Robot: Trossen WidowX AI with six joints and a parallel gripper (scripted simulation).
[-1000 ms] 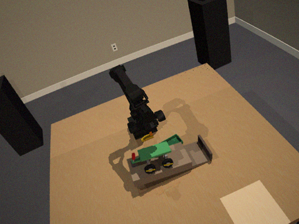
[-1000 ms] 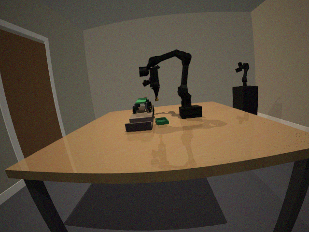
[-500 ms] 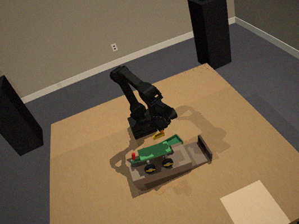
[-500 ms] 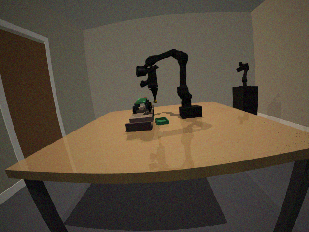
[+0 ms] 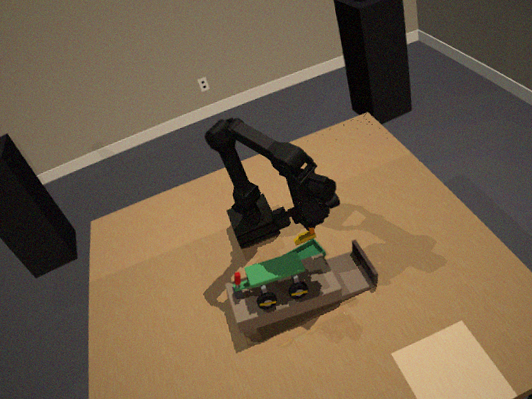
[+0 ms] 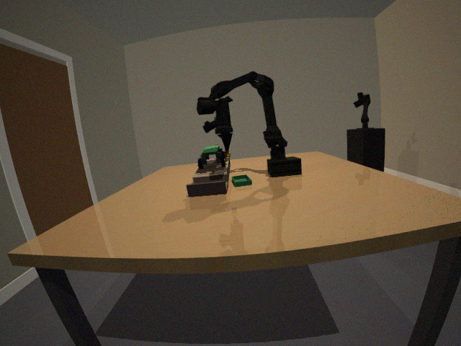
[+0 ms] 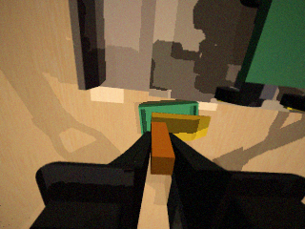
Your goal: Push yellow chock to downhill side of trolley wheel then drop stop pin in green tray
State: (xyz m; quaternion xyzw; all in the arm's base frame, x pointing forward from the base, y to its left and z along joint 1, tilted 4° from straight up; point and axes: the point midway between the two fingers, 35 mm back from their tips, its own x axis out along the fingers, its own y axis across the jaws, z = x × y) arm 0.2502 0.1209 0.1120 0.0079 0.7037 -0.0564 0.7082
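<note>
Right now my gripper tip is 26 cm to the left of the red-headed stop pin, 4 cm short of it and 2 cm above it. The rest, counted from my gripper tip: yellow chock 2 cm to the right, 1 cm below; then trolley 16 cm to the right, 7 cm ahead, 4 cm below; then green tray 16 cm below, 5 cm behind, 3 cm to the right.
</note>
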